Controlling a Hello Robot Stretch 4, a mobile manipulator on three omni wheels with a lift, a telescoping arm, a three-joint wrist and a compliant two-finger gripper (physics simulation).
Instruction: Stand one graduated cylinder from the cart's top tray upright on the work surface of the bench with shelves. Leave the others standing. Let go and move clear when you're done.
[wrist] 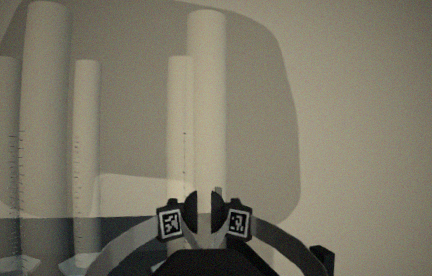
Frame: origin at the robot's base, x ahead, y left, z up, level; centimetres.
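Seen in the pictures: end effector, tool point: (204,210).
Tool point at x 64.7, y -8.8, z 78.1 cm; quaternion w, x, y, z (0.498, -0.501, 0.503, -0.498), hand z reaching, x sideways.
Note:
Offsets run from my tool point to a thing's top centre. "spot": to the spot under its first point.
Several pale graduated cylinders stand upright in the wrist view: a wide tall one @[dy -0.2, dx +4.3, dz +18.9 cm] (206,100) and a narrower one @[dy +3.5, dx +18.2, dz +18.9 cm] (177,110) overlap near the middle, a narrow one @[dy +18.9, dx +19.6, dz +18.9 cm] (86,125) stands further left, and a wide tall one @[dy +15.5, dx +2.1, dz +18.9 cm] (46,100) stands near the left edge beside another narrow one @[spot: dy +29.7, dx +14.9, dz +12.1 cm] (7,100). My gripper (204,212) is shut to a narrow gap. Its fingertips overlap the lower part of the wide middle cylinder in the picture. That cylinder looks wider than the gap, and I see none held between the pads. The bench with shelves does not show.
A dark blue-grey surface (120,232) lies behind the lower parts of the left cylinders. A plain beige wall (360,125) fills the right, with a large rounded shadow (260,100) behind the cylinders.

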